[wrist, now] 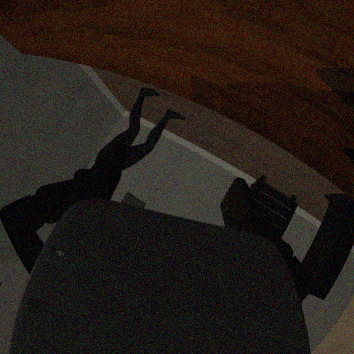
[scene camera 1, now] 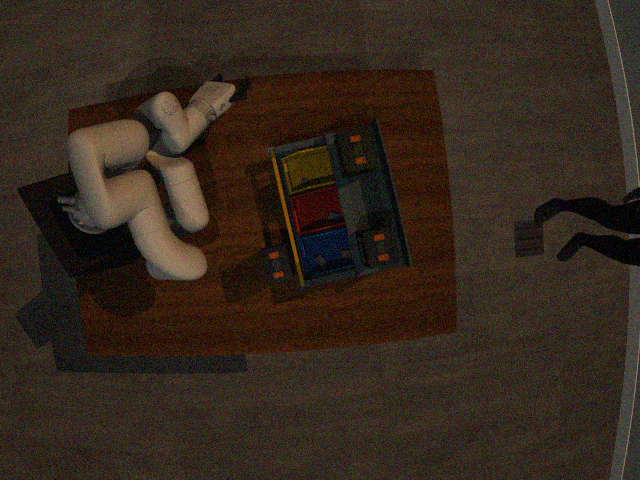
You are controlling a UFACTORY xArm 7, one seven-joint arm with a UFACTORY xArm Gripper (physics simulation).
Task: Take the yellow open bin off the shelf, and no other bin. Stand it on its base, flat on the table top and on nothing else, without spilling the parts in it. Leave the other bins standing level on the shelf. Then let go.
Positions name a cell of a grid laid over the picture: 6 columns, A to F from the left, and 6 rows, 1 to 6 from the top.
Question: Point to a yellow open bin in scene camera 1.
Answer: C3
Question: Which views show the blue bin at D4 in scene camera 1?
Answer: Scene camera 1 only.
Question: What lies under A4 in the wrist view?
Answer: My gripper.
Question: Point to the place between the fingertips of my gripper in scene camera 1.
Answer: At C1
